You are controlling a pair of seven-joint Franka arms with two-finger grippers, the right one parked.
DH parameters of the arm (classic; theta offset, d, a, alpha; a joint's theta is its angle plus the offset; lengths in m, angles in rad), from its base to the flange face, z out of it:
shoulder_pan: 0 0.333 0 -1.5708
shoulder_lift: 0 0 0 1.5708
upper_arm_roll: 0 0.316 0.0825 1.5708
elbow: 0 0 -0.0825 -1.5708
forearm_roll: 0 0.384 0 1.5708
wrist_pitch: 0 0 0.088 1.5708
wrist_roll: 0 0.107 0 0
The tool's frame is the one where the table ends.
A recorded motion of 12 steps. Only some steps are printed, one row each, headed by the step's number.
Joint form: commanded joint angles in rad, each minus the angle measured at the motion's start. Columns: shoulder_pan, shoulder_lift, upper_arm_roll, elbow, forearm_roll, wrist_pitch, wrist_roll.
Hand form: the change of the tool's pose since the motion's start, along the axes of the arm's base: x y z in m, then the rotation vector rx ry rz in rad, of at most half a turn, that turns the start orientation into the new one. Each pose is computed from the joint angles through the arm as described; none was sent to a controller.
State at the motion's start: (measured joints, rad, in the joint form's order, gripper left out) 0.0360 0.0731 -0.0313 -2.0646 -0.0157 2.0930 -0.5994
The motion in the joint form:
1: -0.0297 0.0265 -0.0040 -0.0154 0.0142 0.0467 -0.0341
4: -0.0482 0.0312 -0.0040 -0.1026 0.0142 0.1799 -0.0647
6: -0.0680 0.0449 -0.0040 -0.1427 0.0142 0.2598 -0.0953
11: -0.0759 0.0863 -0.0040 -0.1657 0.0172 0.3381 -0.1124
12: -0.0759 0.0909 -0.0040 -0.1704 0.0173 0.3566 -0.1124
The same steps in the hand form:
1: 0.0024 -0.0181 -0.0178 0.0122 -0.0046 -0.0071
4: -0.0075 -0.0280 -0.0474 0.0113 -0.0457 0.0056
6: -0.0116 -0.0387 -0.0650 0.0092 -0.0715 0.0169
11: -0.0118 -0.0430 -0.0901 0.0084 -0.0853 0.0243
12: -0.0115 -0.0430 -0.0929 0.0075 -0.0944 0.0243

